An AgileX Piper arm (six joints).
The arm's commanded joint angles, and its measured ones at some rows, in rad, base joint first. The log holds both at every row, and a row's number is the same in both.
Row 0, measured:
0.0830, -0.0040, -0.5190, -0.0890, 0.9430, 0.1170
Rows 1 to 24, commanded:
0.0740, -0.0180, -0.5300, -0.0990, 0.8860, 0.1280
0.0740, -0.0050, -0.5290, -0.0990, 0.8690, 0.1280
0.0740, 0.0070, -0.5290, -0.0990, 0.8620, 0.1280
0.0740, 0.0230, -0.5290, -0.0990, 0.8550, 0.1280
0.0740, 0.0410, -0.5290, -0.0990, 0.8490, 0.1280
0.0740, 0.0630, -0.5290, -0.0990, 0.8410, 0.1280
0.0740, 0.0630, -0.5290, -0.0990, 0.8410, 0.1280
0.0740, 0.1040, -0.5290, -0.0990, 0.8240, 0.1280
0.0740, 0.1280, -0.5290, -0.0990, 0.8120, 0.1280
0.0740, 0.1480, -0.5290, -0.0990, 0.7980, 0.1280
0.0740, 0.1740, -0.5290, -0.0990, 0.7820, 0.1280
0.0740, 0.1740, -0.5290, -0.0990, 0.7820, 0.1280
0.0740, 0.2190, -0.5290, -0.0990, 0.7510, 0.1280
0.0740, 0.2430, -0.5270, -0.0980, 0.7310, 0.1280
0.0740, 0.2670, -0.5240, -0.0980, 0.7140, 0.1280
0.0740, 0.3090, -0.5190, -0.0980, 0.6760, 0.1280
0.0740, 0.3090, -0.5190, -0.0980, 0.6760, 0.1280
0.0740, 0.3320, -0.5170, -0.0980, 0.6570, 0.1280
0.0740, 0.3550, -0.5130, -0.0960, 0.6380, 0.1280
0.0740, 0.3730, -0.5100, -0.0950, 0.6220, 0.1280
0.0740, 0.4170, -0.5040, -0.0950, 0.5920, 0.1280
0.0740, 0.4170, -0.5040, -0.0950, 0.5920, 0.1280
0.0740, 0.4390, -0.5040, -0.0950, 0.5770, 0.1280
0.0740, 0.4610, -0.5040, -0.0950, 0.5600, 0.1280
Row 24, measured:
0.0830, 0.4110, -0.5080, -0.0930, 0.6150, 0.1170
